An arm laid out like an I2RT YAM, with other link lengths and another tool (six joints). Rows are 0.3 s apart.
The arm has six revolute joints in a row. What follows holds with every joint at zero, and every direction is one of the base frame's. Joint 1 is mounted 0.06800 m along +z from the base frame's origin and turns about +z. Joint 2 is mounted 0.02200 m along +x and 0.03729 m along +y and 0.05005 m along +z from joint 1 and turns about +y. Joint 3 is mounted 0.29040 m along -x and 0.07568 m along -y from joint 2 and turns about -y. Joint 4 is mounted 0.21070 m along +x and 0.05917 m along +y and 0.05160 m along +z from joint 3 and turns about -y. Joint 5 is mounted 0.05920 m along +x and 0.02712 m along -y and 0.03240 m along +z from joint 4 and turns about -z. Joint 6 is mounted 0.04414 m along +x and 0.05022 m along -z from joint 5 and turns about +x. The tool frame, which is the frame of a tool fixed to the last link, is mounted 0.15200 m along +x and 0.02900 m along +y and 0.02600 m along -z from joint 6; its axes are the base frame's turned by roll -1.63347, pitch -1.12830 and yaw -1.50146 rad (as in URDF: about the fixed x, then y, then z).
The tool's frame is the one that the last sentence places.
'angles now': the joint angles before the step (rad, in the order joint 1, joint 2, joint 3, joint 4, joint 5, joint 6). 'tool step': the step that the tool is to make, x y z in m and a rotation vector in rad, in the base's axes. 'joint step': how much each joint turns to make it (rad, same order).
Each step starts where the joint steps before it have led.
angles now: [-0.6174 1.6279 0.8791 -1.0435 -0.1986 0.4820]
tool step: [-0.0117 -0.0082 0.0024 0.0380 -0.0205 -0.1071]
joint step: [-0.1391 -0.0268 -0.0386 -0.0054 -0.0340 -0.0418]
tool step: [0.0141 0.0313 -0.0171 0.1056 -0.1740 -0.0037]
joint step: [-0.0027 0.0003 -0.1831 0.2231 -0.1918 -0.0439]
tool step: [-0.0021 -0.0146 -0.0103 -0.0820 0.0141 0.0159]
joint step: [-0.0007 -0.0002 0.0022 0.0422 0.0710 -0.0045]
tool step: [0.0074 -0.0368 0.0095 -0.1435 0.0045 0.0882]
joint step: [0.0009 0.0003 0.1402 -0.0667 0.1167 -0.0774]
